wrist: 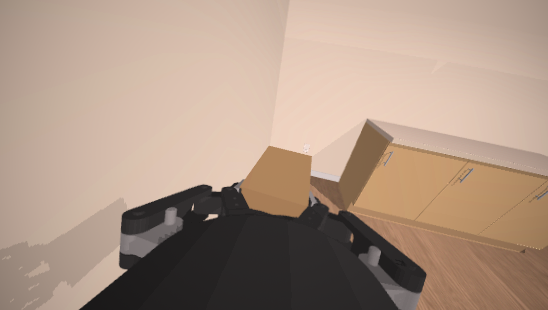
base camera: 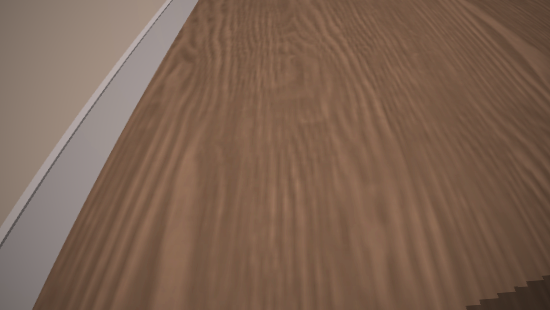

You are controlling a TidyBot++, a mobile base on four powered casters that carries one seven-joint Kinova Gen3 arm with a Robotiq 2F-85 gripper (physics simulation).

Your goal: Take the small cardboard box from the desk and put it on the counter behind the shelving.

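Frame: origin at the arm's base, x right, y down, z ahead, level; metres.
Where they show: gripper, fingertip midpoint: [wrist: 275, 193].
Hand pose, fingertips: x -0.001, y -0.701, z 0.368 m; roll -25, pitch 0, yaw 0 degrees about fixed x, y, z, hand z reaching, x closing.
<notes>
Each offset is from my fingertips to the centre of the thing. Level surfaces: height alone.
The small cardboard box {dz +0.013, dx +0.004, dy -0.002 m} [wrist: 282, 175] is plain brown and sits between the fingertips in the wrist view, at the middle. My gripper [wrist: 275, 193] is shut on it, one finger at each side, and holds it up in the air. The counter {dy +0.187 m} [wrist: 450, 142] stands at the right of the wrist view, apart from the box and farther off, with a pale top and light wooden doors. The desk and the shelving do not show in either view.
A wall [base camera: 50, 75] [wrist: 150, 75] runs close along the left, with a pale baseboard [base camera: 95, 125] at its foot in the base view. Wooden floor {dy +1.097 m} [base camera: 300, 175] [wrist: 450, 270] lies ahead and in front of the counter. A small white outlet {dz +1.644, dx +0.327, dy +0.697 m} [wrist: 306, 148] is on the far wall.
</notes>
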